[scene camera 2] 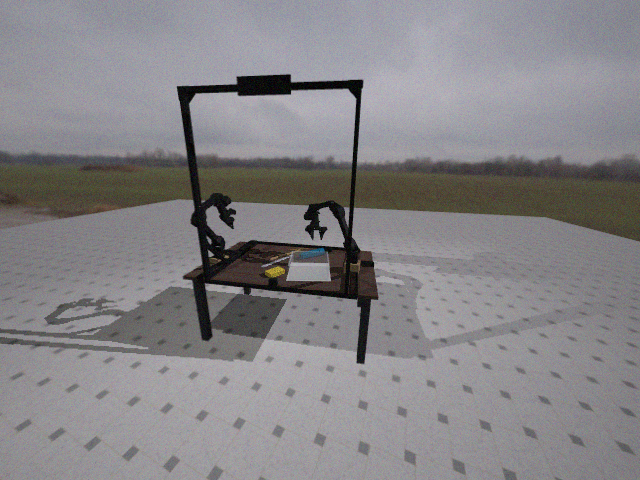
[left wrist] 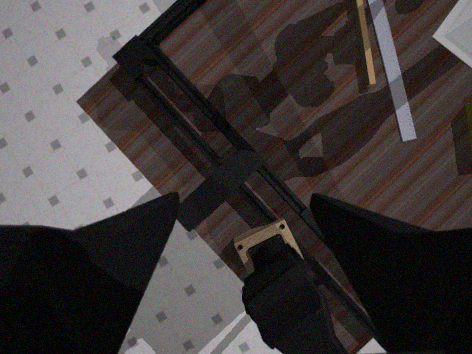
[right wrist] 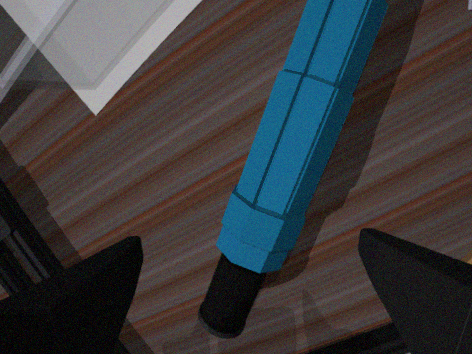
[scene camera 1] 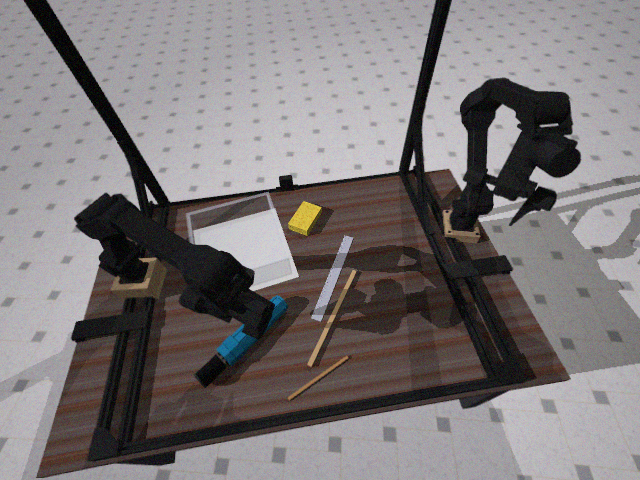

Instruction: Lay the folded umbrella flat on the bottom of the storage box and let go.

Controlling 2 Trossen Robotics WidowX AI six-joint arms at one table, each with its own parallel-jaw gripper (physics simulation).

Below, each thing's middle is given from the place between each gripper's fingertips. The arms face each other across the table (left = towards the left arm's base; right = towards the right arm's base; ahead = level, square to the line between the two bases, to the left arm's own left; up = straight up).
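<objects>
From my left hand, the grey flat strip [scene camera 1: 330, 283] is 230 mm below, 380 mm to the right of and 50 mm behind it. Counting from that same left hand, you'd find the storage box [scene camera 1: 248, 228] 180 mm below, 640 mm to the right and 190 mm behind, and the folded umbrella [scene camera 1: 233, 348] 200 mm below, 650 mm to the right and 100 mm ahead. As for my right gripper, it's 11 cm above the folded umbrella, 1 cm to the right of it and 1 cm short of it. Measured from my right hand, the storage box is 9 cm below, 1 cm to the left and 28 cm behind, while the grey flat strip sits 14 cm below, 27 cm to the left and 14 cm behind.
</objects>
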